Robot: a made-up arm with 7 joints. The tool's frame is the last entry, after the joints.
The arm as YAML. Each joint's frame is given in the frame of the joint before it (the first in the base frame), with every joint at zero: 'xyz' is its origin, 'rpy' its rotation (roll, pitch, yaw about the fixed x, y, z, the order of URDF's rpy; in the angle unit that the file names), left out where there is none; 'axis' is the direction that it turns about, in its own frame. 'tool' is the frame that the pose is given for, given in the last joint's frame.
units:
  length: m
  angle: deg
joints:
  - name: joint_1
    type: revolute
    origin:
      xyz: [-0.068, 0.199, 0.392]
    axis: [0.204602, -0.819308, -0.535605]
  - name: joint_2
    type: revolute
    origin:
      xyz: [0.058, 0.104, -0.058]
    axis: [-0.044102, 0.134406, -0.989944]
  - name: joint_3
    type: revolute
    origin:
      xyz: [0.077, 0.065, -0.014]
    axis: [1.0, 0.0, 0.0]
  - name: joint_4
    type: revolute
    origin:
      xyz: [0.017, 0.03, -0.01]
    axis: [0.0, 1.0, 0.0]
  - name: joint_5
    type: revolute
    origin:
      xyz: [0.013, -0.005, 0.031]
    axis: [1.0, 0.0, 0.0]
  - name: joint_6
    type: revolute
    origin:
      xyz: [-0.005, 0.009, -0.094]
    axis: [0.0, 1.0, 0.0]
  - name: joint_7
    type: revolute
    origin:
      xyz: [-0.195, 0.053, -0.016]
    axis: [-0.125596, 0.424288, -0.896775]
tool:
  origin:
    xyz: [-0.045, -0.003, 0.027]
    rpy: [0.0, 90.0, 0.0]
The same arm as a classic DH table. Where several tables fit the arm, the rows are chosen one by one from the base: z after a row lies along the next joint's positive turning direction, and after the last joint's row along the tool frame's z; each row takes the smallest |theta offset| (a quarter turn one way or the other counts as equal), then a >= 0, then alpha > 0; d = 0 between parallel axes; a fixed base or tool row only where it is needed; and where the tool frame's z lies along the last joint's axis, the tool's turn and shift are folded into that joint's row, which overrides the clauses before.
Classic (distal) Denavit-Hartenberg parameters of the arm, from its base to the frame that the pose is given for. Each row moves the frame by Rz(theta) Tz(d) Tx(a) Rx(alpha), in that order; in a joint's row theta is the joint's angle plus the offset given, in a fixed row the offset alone. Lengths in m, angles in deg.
base (fixed): d 0.2591; theta offset 14.02; a -0.0178; alpha 122.38
joint_1: d -0.3331; theta offset -0.64; a 0.0825; alpha 65.73
joint_2: d 0.1264; theta offset -75.84; a 0.0625; alpha -92.53
joint_3: d 0.095; theta offset 82.27; a -0.01; alpha 90
joint_4: d 0.025; theta offset 0; a 0.031; alpha -90
joint_5: d 0.008; theta offset 0; a -0.094; alpha 90
joint_6: d 0.0419; theta offset -82.03; a 0.1909; alpha 64.89
joint_7: d 0.0215; theta offset 86.6; a 0.0088; alpha -97.22
tool (fixed): d -0.0483; theta offset -115.32; a 0; alpha 0

